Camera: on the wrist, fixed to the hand. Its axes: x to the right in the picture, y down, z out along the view.
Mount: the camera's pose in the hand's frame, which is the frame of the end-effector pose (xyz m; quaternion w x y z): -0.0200 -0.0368 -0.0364 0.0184 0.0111 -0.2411 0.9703
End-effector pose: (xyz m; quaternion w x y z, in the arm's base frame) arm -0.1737 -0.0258 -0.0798 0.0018 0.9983 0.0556 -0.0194
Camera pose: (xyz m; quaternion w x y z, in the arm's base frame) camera -0.1962 0.0088 -0.0427 0.0212 0.0677 -0.9682 -0.2399
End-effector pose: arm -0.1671 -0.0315 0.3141 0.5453 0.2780 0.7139 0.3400
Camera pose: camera -0.1983 -0.0761 0.3032 0.1508 -0.7859 0.3843 -0.4604
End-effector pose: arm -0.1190 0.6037 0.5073 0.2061 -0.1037 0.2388 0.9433
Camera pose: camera -0.0815 0.6084 0.4667 0.8527 -0.4595 -0.0658 -0.2397
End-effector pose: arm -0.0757 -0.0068 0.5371 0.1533 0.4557 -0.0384 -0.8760
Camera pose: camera -0.0441 0.0369 0.5240 0.8385 -0.2384 -0.4895 0.0232
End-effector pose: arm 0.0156 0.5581 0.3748 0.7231 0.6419 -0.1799 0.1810
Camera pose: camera 0.0173 0.5896 0.3291 0.2128 0.1111 0.7984 -0.5522
